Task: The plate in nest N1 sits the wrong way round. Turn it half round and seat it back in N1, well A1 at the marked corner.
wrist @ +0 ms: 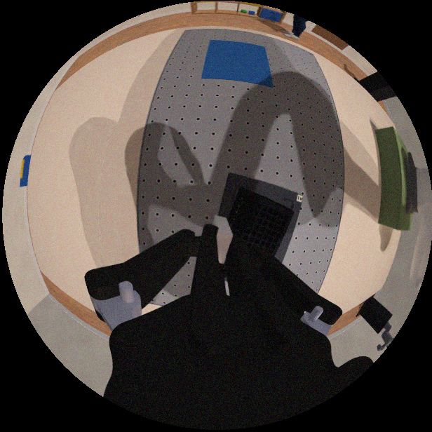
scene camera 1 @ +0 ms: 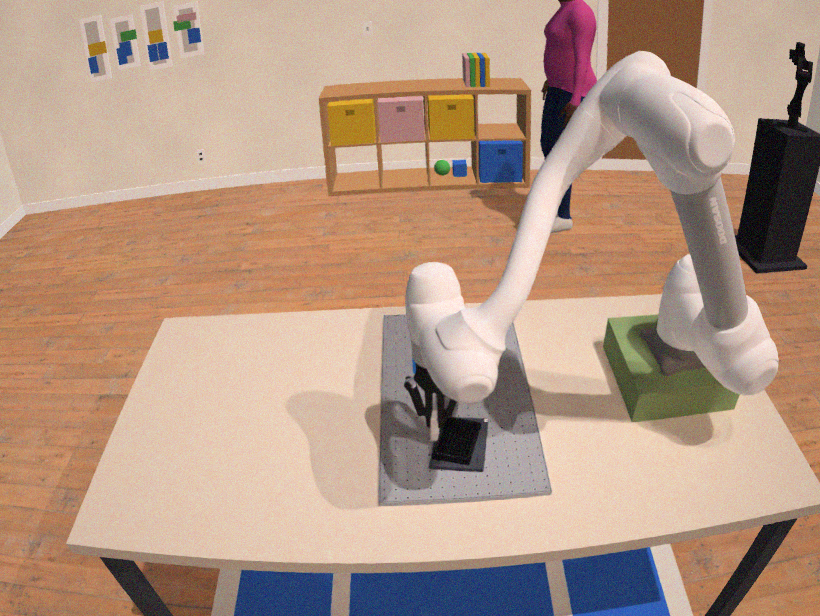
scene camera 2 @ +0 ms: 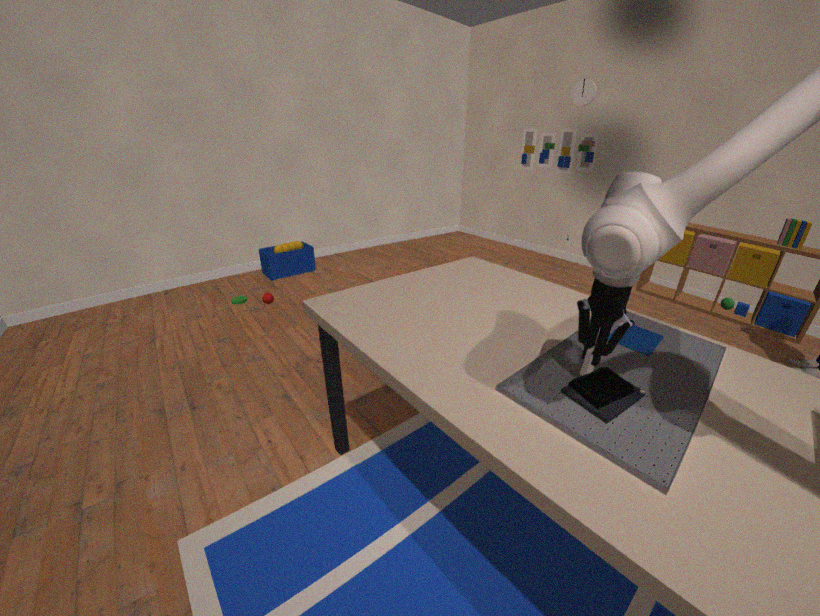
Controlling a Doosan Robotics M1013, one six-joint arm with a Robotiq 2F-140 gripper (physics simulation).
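Note:
My gripper (scene camera 1: 435, 436) in sight, black well plate (scene camera 1: 457, 439) too. My gripper (scene camera 2: 585, 373), the plate (scene camera 2: 602, 387), a blue rectangle (scene camera 2: 636, 338). My gripper (wrist: 217, 226), the plate (wrist: 257, 220), the rectangle (wrist: 234, 60), a dark grey nest (wrist: 277, 194).

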